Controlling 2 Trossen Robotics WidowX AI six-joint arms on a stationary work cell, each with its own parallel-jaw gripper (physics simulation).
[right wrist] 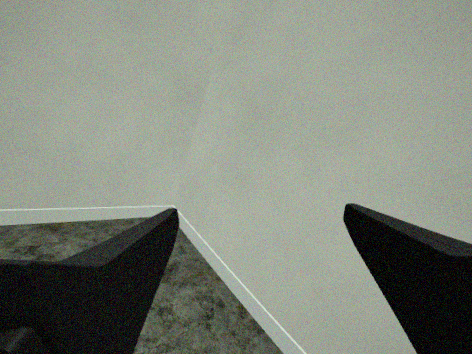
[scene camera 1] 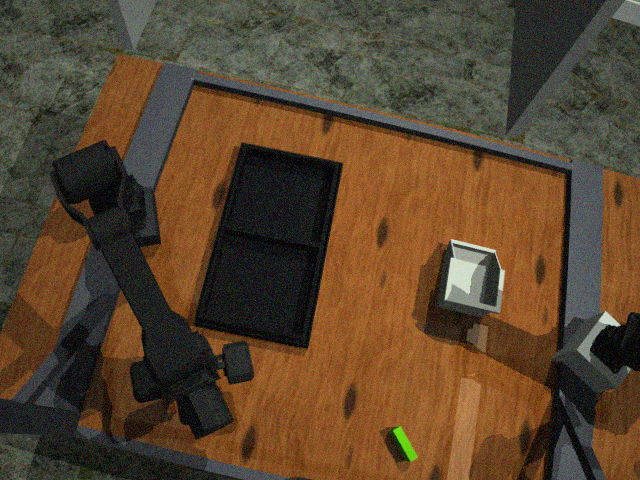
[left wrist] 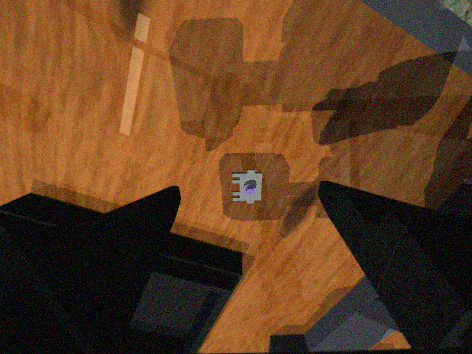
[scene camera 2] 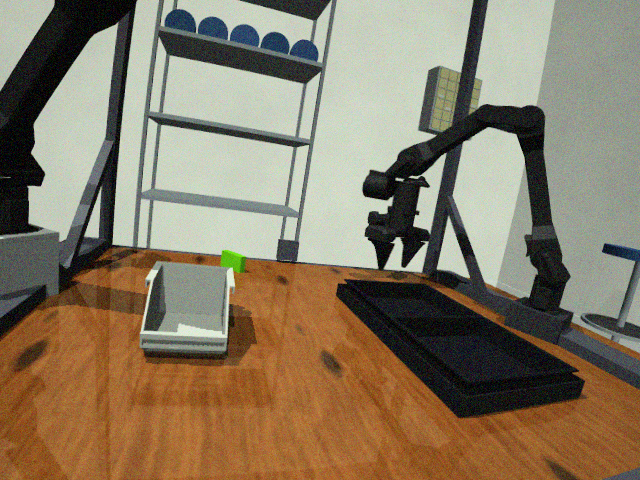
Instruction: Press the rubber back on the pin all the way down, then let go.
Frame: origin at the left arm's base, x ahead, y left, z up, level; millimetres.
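Seen in the pictures: left gripper, fingertip midpoint: (left wrist: 248, 190) (scene camera 2: 392, 268); right gripper, fingertip midpoint: (right wrist: 260, 214); left arm's base at its link origin: (scene camera 2: 542, 307); right arm's base at its link origin: (scene camera 1: 611, 349) (scene camera 2: 2, 229).
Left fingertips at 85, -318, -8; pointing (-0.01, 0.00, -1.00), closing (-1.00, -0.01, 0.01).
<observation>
Offsets run from my left fingertips to a thing's middle, as dx, dy, dz.
The pin is a small pale, notched flat piece {-1, +18, -35} (left wrist: 256, 195) lying on the wooden table, in the middle of the left wrist view. A small round dark and purple part {-3, +18, -33} (left wrist: 250, 186) sits on it; it is too small to tell how far down the rubber back sits. The pin does not show in the scene views. My left gripper (scene camera 2: 392, 267) (left wrist: 248, 190) is open and empty, pointing down above the table, with the pin between its fingertips in the wrist picture but well below them. My right gripper (right wrist: 260, 214) is open and empty, facing a plain wall.
A black two-compartment tray {+175, +230, -22} (scene camera 1: 321, 258) (scene camera 2: 516, 400) lies beside the left arm. A grey open bin {+522, +75, -6} (scene camera 1: 467, 302) (scene camera 2: 183, 343) stands across the table from it. A green block {+322, -185, -23} (scene camera 1: 404, 443) (scene camera 2: 233, 261) stands on the table. Grey frame rails (scene camera 1: 382, 121) border the table.
</observation>
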